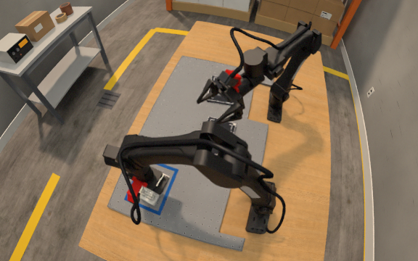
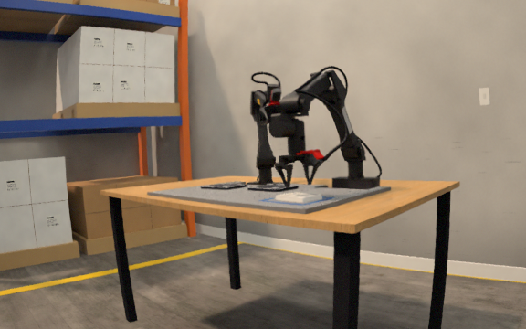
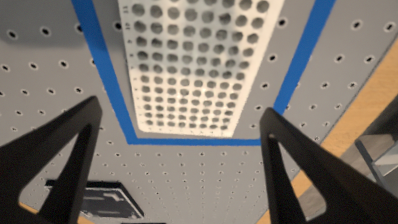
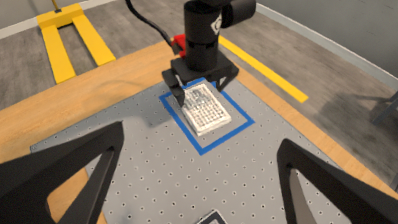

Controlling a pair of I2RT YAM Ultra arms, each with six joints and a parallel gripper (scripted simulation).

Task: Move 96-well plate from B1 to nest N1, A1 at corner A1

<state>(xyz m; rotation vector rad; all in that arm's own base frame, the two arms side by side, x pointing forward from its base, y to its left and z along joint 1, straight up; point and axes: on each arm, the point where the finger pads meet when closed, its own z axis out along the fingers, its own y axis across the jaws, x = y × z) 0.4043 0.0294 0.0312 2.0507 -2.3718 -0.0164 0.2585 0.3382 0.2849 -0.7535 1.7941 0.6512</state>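
The white 96-well plate lies 40 mm below my left hand. Also, from my left hand: black plate nest: 130 mm behind, 530 mm to the right, 40 mm below.
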